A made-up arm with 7 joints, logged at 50 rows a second.
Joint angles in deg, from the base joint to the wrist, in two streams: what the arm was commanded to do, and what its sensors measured. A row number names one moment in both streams.
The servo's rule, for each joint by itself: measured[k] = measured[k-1] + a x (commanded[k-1-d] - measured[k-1]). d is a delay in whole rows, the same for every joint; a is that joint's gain. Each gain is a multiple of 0.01, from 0.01 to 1. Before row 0 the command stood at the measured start. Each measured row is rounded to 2 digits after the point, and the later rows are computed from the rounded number. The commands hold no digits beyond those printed.
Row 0, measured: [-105.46 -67.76 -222.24 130.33 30.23 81.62 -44.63]
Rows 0 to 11, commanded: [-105.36 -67.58 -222.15 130.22 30.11 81.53 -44.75]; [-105.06 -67.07 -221.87 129.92 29.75 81.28 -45.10]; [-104.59 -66.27 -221.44 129.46 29.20 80.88 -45.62]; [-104.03 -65.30 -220.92 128.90 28.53 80.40 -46.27]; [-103.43 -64.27 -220.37 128.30 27.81 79.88 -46.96]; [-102.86 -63.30 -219.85 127.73 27.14 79.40 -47.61]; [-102.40 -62.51 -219.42 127.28 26.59 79.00 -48.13]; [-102.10 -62.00 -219.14 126.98 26.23 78.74 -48.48]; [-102.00 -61.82 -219.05 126.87 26.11 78.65 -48.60]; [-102.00 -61.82 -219.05 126.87 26.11 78.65 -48.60]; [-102.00 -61.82 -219.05 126.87 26.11 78.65 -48.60]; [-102.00 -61.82 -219.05 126.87 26.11 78.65 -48.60]
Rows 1 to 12, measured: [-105.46 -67.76 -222.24 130.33 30.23 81.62 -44.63]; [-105.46 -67.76 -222.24 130.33 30.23 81.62 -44.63]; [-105.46 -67.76 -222.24 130.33 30.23 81.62 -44.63]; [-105.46 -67.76 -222.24 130.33 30.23 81.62 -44.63]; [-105.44 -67.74 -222.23 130.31 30.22 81.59 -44.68]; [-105.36 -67.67 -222.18 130.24 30.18 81.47 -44.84]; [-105.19 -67.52 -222.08 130.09 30.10 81.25 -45.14]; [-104.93 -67.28 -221.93 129.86 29.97 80.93 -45.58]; [-104.60 -66.95 -221.73 129.56 29.80 80.53 -46.12]; [-104.22 -66.55 -221.49 129.21 29.59 80.10 -46.70]; [-103.82 -66.11 -221.22 128.84 29.35 79.68 -47.26]; [-103.44 -65.66 -220.95 128.49 29.10 79.32 -47.74]
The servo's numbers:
d 4
a 0.22 0.11 0.13 0.19 0.08 0.38 0.39

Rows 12 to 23, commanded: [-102.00 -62.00 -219.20 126.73 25.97 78.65 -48.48]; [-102.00 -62.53 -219.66 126.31 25.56 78.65 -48.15]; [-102.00 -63.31 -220.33 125.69 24.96 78.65 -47.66]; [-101.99 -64.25 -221.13 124.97 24.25 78.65 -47.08]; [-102.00 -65.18 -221.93 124.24 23.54 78.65 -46.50]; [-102.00 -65.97 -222.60 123.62 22.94 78.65 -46.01]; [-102.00 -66.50 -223.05 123.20 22.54 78.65 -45.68]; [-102.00 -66.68 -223.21 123.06 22.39 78.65 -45.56]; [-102.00 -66.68 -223.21 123.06 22.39 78.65 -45.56]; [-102.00 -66.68 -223.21 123.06 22.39 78.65 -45.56]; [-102.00 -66.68 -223.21 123.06 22.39 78.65 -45.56]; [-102.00 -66.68 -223.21 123.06 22.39 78.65 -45.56]
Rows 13 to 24, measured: [-103.12 -65.24 -220.70 128.18 28.86 79.07 -48.08]; [-102.87 -64.86 -220.49 127.93 28.64 78.91 -48.28]; [-102.68 -64.53 -220.30 127.73 28.44 78.81 -48.40]; [-102.53 -64.23 -220.14 127.57 28.25 78.75 -48.48]; [-102.41 -63.98 -220.02 127.41 28.07 78.71 -48.48]; [-102.32 -63.82 -219.97 127.20 27.87 78.69 -48.35]; [-102.25 -63.76 -220.02 126.91 27.64 78.67 -48.08]; [-102.19 -63.81 -220.16 126.54 27.37 78.66 -47.69]; [-102.15 -63.96 -220.39 126.10 27.06 78.66 -47.23]; [-102.12 -64.18 -220.68 125.63 26.73 78.66 -46.75]; [-102.09 -64.44 -220.99 125.17 26.39 78.66 -46.33]; [-102.07 -64.69 -221.28 124.77 26.07 78.66 -46.03]
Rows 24 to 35, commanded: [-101.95 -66.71 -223.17 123.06 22.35 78.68 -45.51]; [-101.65 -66.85 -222.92 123.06 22.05 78.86 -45.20]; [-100.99 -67.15 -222.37 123.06 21.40 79.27 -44.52]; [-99.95 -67.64 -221.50 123.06 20.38 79.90 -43.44]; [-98.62 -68.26 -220.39 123.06 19.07 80.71 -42.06]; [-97.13 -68.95 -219.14 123.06 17.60 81.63 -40.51]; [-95.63 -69.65 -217.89 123.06 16.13 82.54 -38.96]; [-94.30 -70.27 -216.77 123.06 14.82 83.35 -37.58]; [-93.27 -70.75 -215.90 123.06 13.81 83.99 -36.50]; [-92.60 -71.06 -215.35 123.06 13.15 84.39 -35.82]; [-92.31 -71.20 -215.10 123.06 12.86 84.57 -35.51]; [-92.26 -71.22 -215.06 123.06 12.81 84.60 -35.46]
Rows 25 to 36, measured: [-102.05 -64.91 -221.53 124.45 25.78 78.66 -45.85]; [-102.04 -65.10 -221.75 124.19 25.51 78.66 -45.74]; [-102.03 -65.27 -221.94 123.98 25.26 78.66 -45.67]; [-102.02 -65.43 -222.11 123.81 25.03 78.66 -45.63]; [-102.00 -65.57 -222.25 123.67 24.82 78.67 -45.58]; [-101.92 -65.71 -222.34 123.55 24.60 78.74 -45.43]; [-101.72 -65.87 -222.34 123.46 24.34 78.94 -45.08]; [-101.33 -66.06 -222.23 123.38 24.02 79.30 -44.44]; [-100.73 -66.30 -221.99 123.32 23.62 79.84 -43.51]; [-99.94 -66.59 -221.62 123.27 23.14 80.52 -42.34]; [-98.99 -66.93 -221.14 123.23 22.58 81.29 -41.02]; [-97.96 -67.30 -220.57 123.20 21.96 82.07 -39.68]
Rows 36 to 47, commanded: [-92.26 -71.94 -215.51 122.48 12.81 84.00 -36.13]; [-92.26 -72.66 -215.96 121.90 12.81 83.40 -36.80]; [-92.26 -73.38 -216.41 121.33 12.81 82.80 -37.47]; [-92.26 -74.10 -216.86 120.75 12.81 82.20 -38.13]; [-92.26 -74.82 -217.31 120.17 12.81 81.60 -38.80]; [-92.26 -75.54 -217.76 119.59 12.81 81.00 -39.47]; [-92.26 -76.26 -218.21 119.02 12.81 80.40 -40.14]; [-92.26 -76.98 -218.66 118.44 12.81 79.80 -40.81]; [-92.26 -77.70 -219.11 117.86 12.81 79.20 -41.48]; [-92.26 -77.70 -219.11 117.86 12.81 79.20 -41.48]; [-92.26 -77.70 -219.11 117.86 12.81 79.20 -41.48]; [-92.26 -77.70 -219.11 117.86 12.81 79.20 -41.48]
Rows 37 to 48, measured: [-96.93 -67.68 -219.96 123.17 21.31 82.80 -38.44]; [-95.98 -68.05 -219.36 123.15 20.66 83.40 -37.42]; [-95.17 -68.40 -218.81 123.13 20.04 83.84 -36.68]; [-94.53 -68.71 -218.32 123.12 19.46 84.13 -36.20]; [-94.03 -69.07 -217.95 123.00 18.93 84.08 -36.17]; [-93.64 -69.46 -217.69 122.79 18.44 83.82 -36.42]; [-93.34 -69.89 -217.52 122.51 17.99 83.43 -36.83]; [-93.10 -70.35 -217.43 122.18 17.58 82.96 -37.34]; [-92.92 -70.84 -217.41 121.80 17.20 82.44 -37.91]; [-92.77 -71.36 -217.46 121.38 16.85 81.89 -38.52]; [-92.66 -71.90 -217.56 120.93 16.53 81.32 -39.15]; [-92.57 -72.46 -217.70 120.46 16.23 80.74 -39.80]
